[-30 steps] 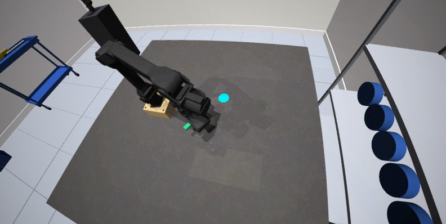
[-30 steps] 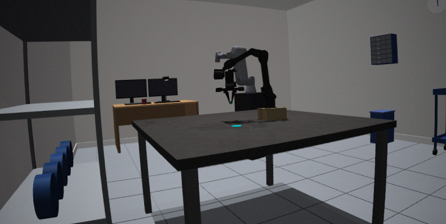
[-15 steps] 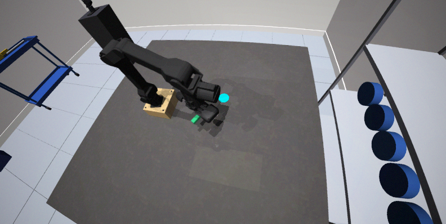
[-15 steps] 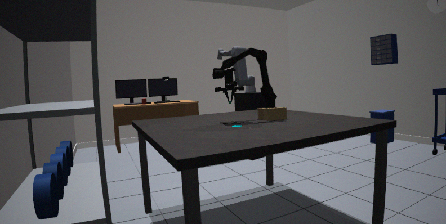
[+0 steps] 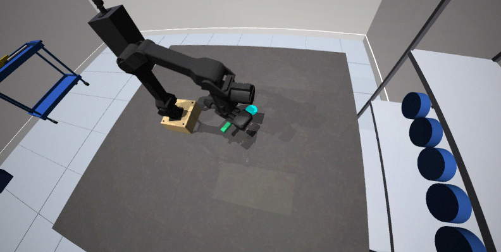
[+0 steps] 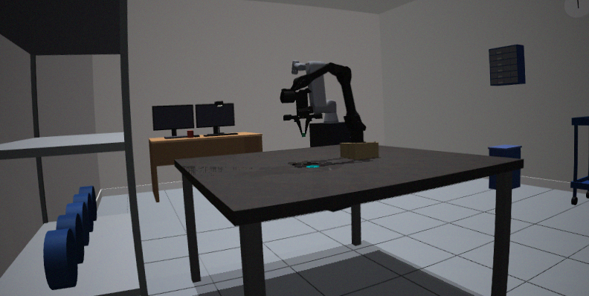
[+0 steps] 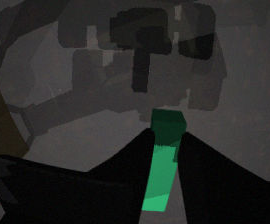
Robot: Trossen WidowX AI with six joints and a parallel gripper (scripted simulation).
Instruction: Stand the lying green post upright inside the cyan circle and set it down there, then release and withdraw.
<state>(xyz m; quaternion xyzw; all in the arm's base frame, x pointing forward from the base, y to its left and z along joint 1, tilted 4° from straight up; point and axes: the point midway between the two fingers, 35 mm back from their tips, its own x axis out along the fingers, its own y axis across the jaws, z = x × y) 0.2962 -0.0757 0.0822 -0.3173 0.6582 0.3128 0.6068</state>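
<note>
My gripper tip is now 60 mm short of the cyan circle, 140 mm to the right of it and 130 mm above it. Also, from my gripper tip: green post 10 mm behind, 20 mm to the right.
</note>
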